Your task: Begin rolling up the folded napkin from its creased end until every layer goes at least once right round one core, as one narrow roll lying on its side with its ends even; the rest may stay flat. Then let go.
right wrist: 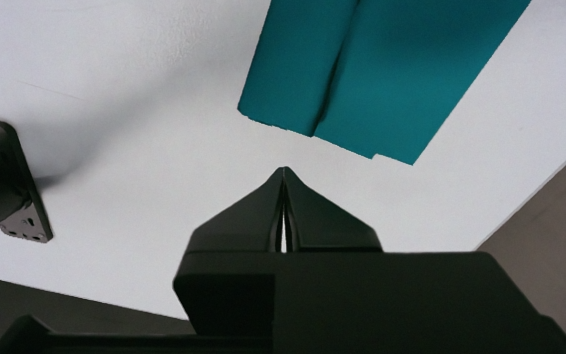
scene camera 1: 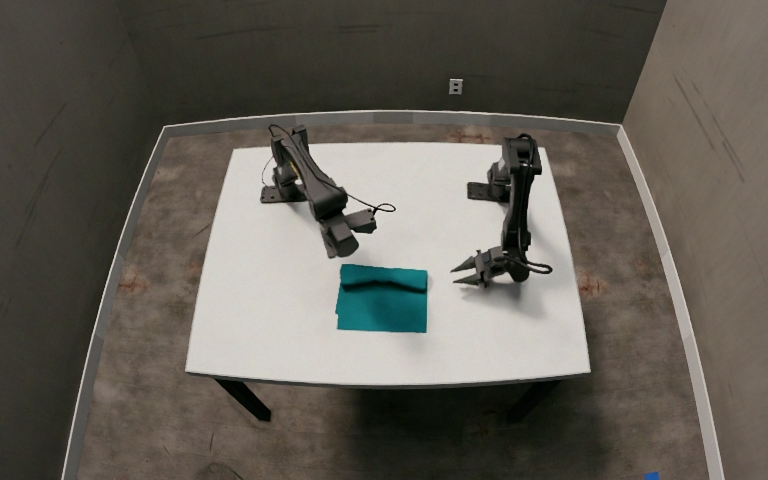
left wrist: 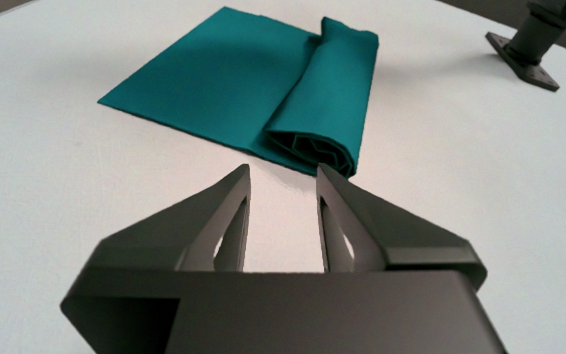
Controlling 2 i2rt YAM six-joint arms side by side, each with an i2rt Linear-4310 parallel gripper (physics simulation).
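Note:
The teal napkin's flat part lies on the table. Its back part is a wide, flattened roll on its side. In the left wrist view the roll's near end shows an oval opening with bent layers inside. In the right wrist view its other end is slightly ragged. My left gripper is partly open and empty, apart from the napkin, to its right in the scene view. My right gripper is shut and empty, short of the napkin's notched end; its fingertips are hidden in scene camera 1.
The white table carries both arms. The right arm's base stands at the back left, the left arm's base at the back right. A thin cable loop hangs out from the right arm behind the napkin.

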